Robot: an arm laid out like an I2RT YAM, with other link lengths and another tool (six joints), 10 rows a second.
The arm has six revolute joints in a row. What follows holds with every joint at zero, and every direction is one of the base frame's. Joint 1 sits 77.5 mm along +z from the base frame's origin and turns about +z. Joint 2 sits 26.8 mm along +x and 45.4 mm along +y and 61 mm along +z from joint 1 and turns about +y. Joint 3 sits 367 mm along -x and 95.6 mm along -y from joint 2 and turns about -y. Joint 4 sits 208.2 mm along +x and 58.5 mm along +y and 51 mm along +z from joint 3 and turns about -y. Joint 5 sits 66.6 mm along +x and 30.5 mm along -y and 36.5 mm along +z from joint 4 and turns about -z. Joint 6 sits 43.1 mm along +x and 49 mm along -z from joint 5 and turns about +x. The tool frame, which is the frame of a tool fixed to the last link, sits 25 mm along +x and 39 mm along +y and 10 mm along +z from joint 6; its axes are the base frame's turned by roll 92.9, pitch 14.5 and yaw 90 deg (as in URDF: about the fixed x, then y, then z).
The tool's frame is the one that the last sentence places.
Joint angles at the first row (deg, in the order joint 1, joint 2, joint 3, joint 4, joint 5, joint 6):
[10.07, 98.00, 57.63, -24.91, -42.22, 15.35]
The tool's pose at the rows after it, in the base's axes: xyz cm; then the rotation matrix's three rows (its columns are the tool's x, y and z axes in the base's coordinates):
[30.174, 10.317, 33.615], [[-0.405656, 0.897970, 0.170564], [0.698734, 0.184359, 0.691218], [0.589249, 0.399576, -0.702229]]
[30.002, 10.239, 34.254], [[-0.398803, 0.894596, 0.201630], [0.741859, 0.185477, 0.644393], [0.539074, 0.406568, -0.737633]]
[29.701, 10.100, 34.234], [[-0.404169, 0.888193, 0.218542], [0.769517, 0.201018, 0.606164], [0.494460, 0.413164, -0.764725]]
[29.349, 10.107, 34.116], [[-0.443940, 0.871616, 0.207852], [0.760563, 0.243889, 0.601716], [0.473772, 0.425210, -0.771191]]
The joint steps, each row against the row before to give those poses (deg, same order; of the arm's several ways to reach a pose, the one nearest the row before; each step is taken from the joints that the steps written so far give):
[0.02, -1.34, 2.07, -1.94, 1.60, -0.19]
[0.30, -1.29, 1.40, -2.17, 3.91, 0.00]
[0.11, -0.72, 0.05, -0.94, 2.84, -1.18]
[-0.02, 0.00, -0.01, -0.91, 0.00, -3.15]

